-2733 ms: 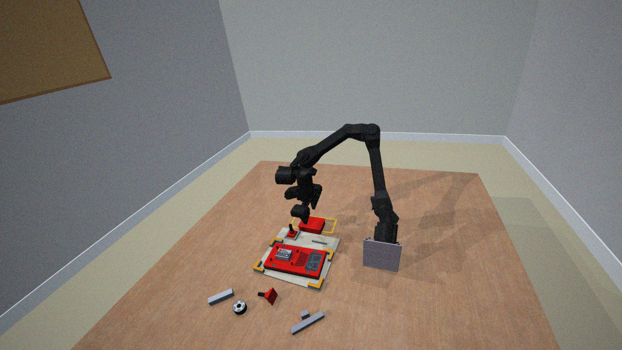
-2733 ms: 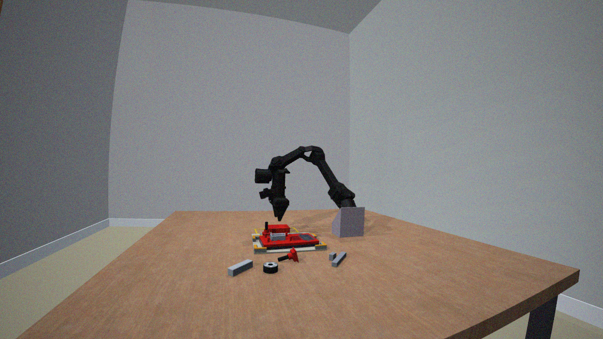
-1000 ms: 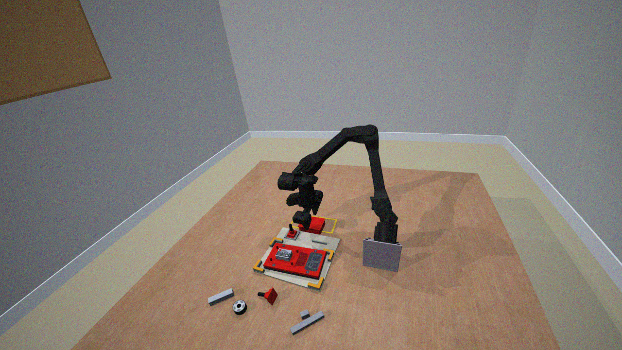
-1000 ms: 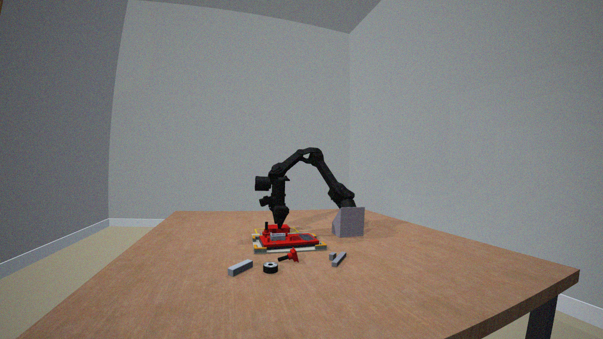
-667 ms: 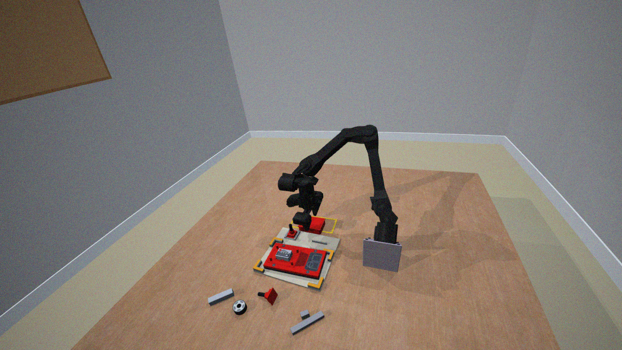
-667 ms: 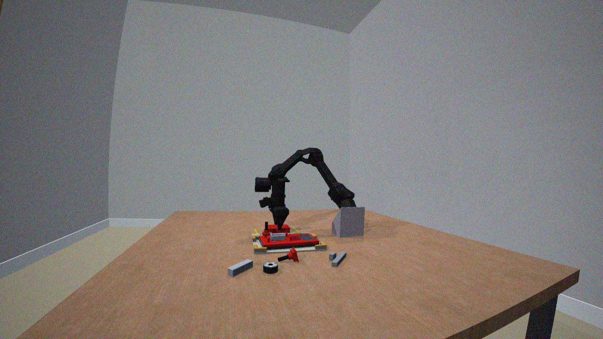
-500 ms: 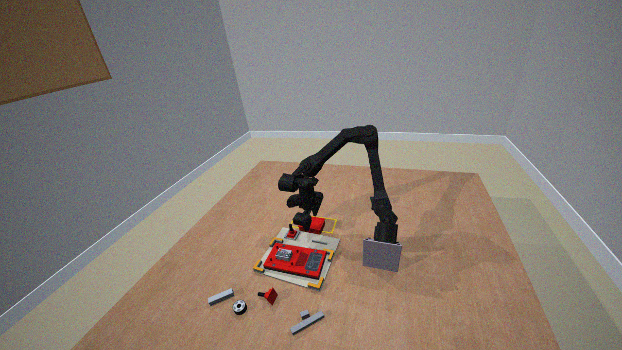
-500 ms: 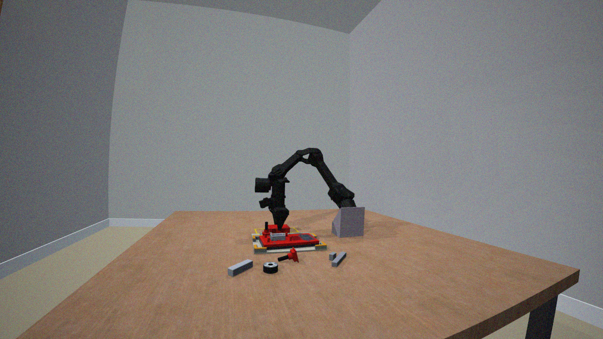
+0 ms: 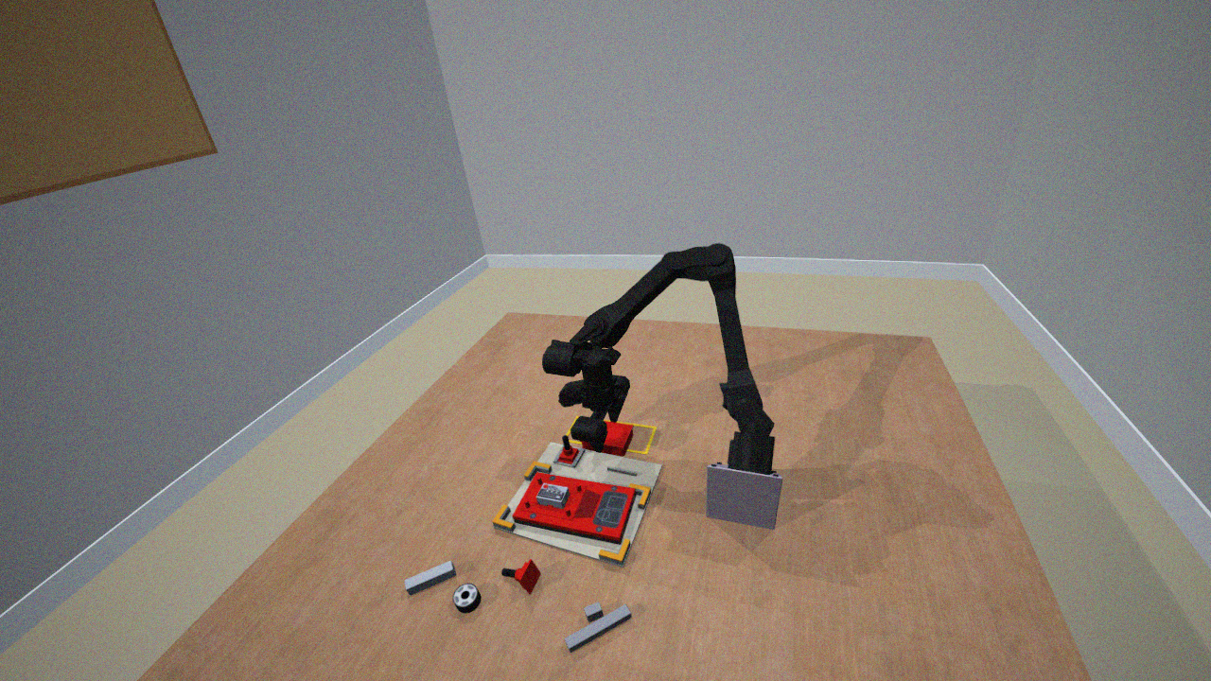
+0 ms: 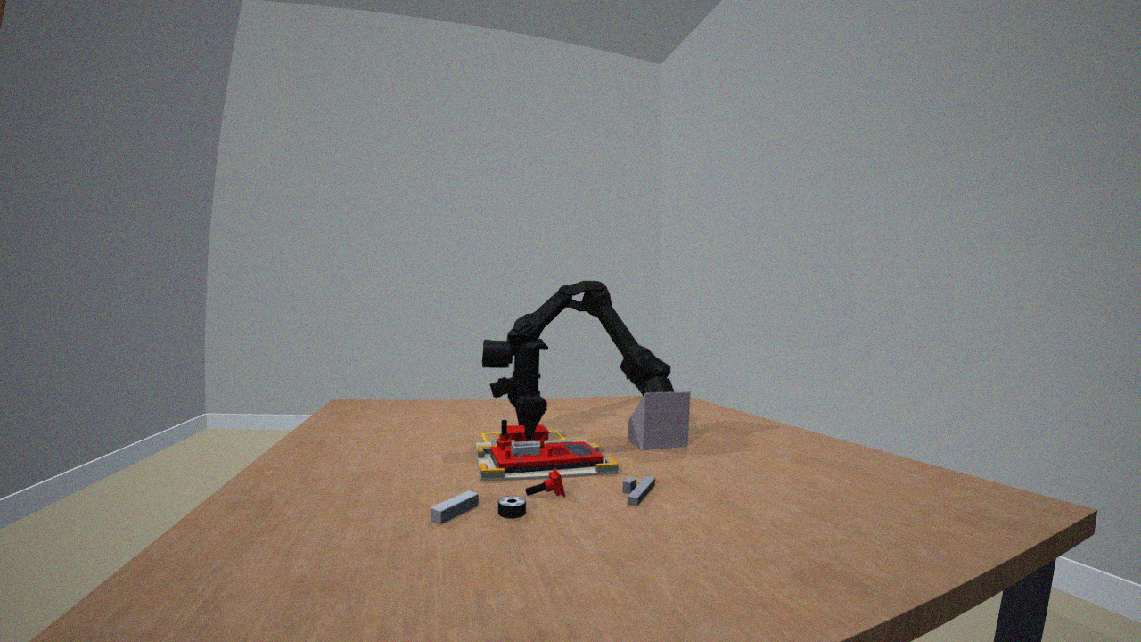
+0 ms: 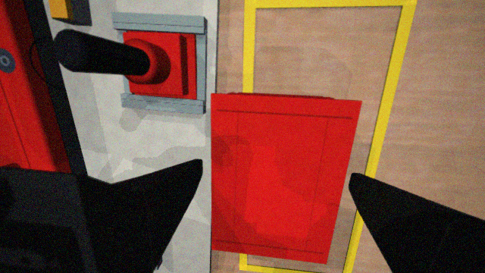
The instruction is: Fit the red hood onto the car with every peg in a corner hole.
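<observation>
The grey engine block lies 200 mm to the left of my gripper tip, 10 mm ahead of it and 10 mm above it. The rest, counted from my gripper tip: black wheel 400 mm to the left, 50 mm ahead; red hood right at my gripper tip.
</observation>
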